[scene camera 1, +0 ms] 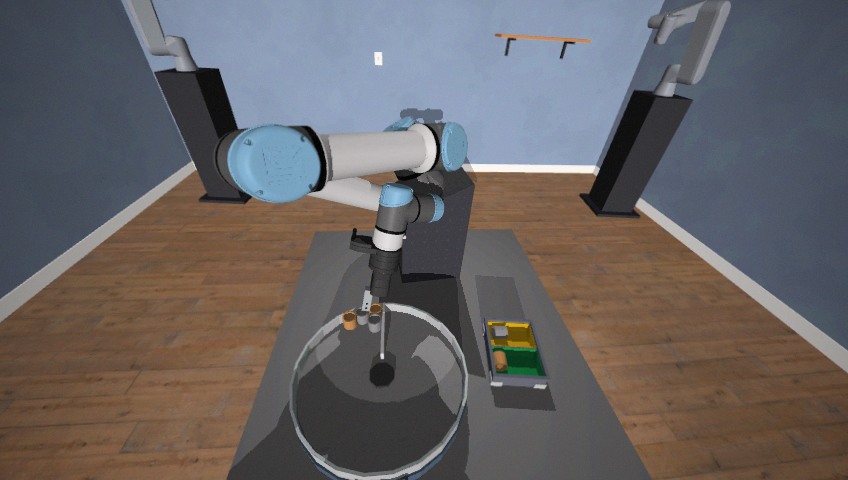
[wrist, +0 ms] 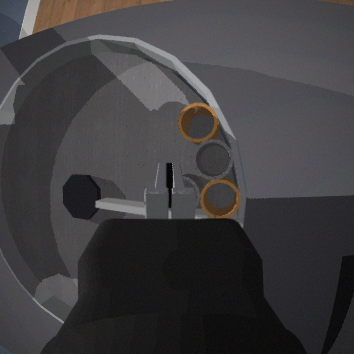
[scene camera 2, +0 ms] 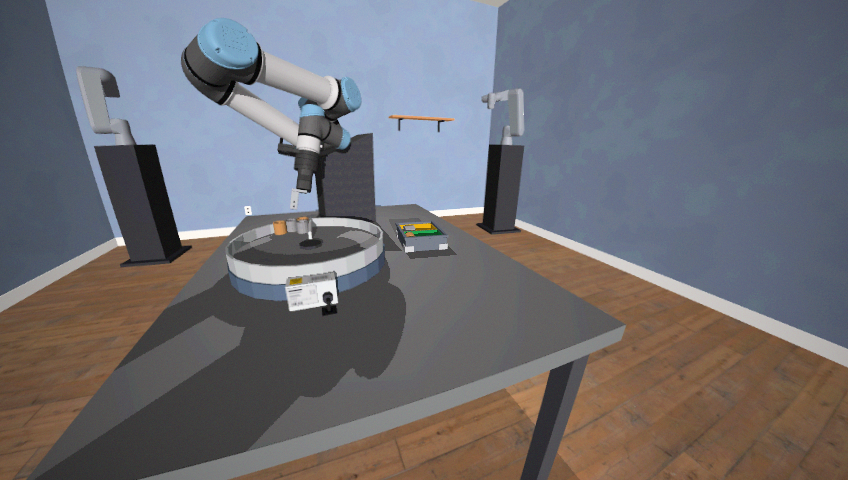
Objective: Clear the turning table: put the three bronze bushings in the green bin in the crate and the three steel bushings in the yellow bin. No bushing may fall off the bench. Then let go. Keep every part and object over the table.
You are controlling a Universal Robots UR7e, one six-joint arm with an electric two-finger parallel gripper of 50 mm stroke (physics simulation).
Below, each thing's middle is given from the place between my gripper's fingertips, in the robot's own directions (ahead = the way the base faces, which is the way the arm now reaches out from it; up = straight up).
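The crate (scene camera 1: 526,365) is 4 cm ahead of my hand, 42 cm to the left of it and 11 cm below it. I also see the turning table (scene camera 2: 308,270), which is 6 cm to the left of my hand, 9 cm below it and 18 cm ahead of it. Going by their middles, the turning table is the nearest to my hand of the things named here.
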